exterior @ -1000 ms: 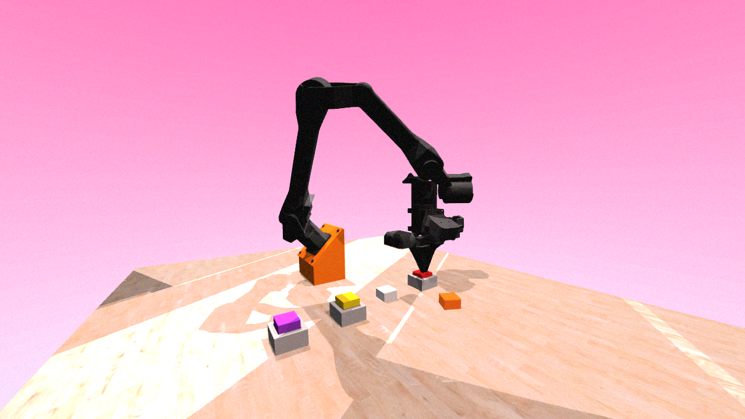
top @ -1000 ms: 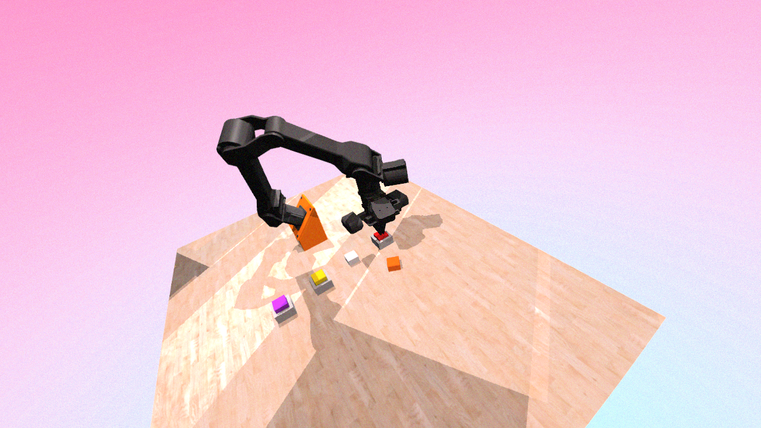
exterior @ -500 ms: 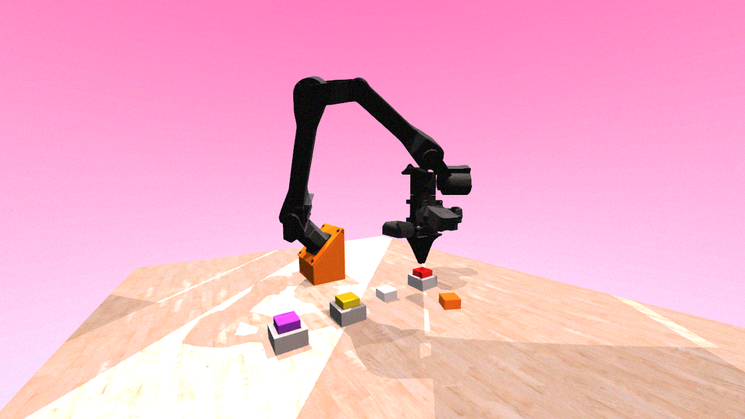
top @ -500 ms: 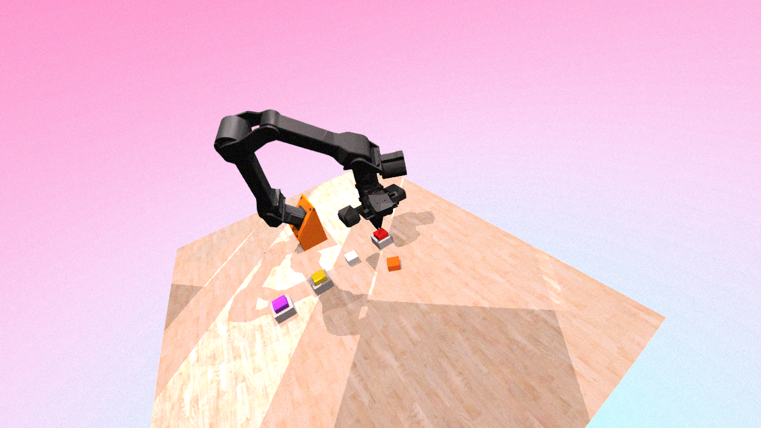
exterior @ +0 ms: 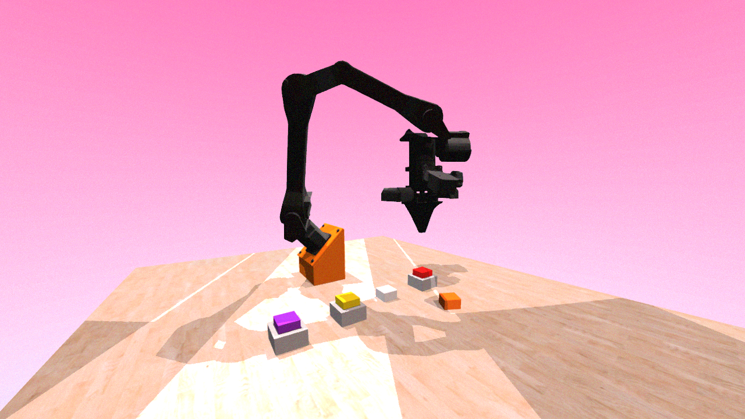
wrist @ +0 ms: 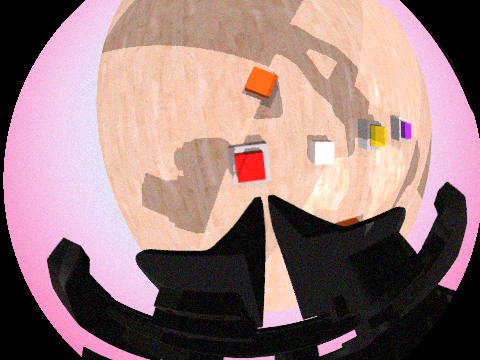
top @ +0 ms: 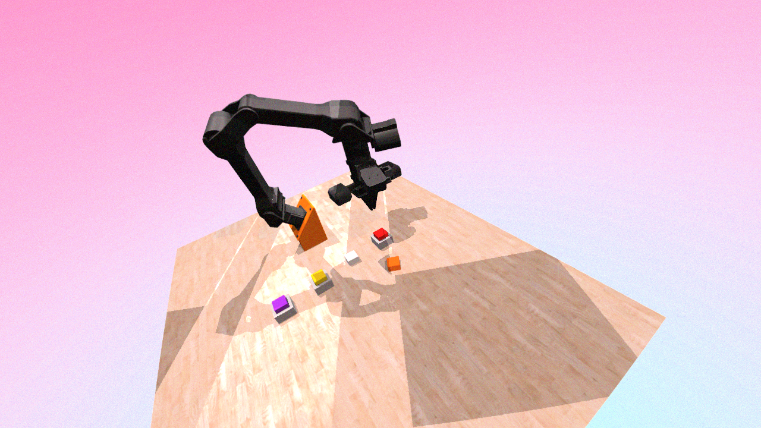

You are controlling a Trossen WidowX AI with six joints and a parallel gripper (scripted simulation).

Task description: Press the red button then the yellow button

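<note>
Now: gripper tip 2 cm short of the yellow button, 20 cm to the left of it and 9 cm above it. Round my gripper tip: orange block: 10 cm ahead, 3 cm to the right, 12 cm below; then white block: 10 cm to the right, 12 cm below; then red button: 1 cm to the left, 9 cm below.
</note>
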